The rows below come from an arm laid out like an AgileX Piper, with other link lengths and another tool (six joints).
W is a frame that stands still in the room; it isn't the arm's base.
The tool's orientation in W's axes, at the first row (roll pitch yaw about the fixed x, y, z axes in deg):
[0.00 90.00 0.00]
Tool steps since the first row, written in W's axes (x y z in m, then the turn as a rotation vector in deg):
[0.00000 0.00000 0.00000 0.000 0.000 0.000]
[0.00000 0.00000 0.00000 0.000 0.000 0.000]
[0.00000 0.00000 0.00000 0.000 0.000 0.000]
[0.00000 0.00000 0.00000 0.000 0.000 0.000]
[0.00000 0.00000 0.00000 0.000 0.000 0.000]
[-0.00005 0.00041 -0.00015 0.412 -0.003 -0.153]
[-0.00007 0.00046 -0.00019 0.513 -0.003 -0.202]
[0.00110 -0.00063 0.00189 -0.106 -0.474 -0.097]
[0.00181 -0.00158 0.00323 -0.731 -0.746 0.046]
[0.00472 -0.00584 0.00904 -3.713 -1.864 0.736]
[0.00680 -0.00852 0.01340 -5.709 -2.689 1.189]
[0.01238 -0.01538 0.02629 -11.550 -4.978 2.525]
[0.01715 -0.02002 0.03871 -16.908 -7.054 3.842]
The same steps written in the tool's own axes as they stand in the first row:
[0.00000 0.00000 0.00000 0.000 0.000 0.000]
[0.00000 0.00000 0.00000 0.000 0.000 0.000]
[0.00000 0.00000 0.00000 0.000 0.000 0.000]
[0.00000 0.00000 0.00000 0.000 0.000 0.000]
[0.00000 0.00000 0.00000 0.000 0.000 0.000]
[0.00015 0.00041 -0.00005 0.153 -0.003 0.412]
[0.00019 0.00046 -0.00007 0.202 -0.003 0.513]
[-0.00189 -0.00063 0.00110 0.097 -0.474 -0.106]
[-0.00323 -0.00158 0.00181 -0.046 -0.746 -0.731]
[-0.00904 -0.00584 0.00472 -0.736 -1.864 -3.713]
[-0.01340 -0.00852 0.00680 -1.189 -2.689 -5.709]
[-0.02629 -0.01538 0.01238 -2.525 -4.978 -11.550]
[-0.03871 -0.02002 0.01715 -3.842 -7.054 -16.908]

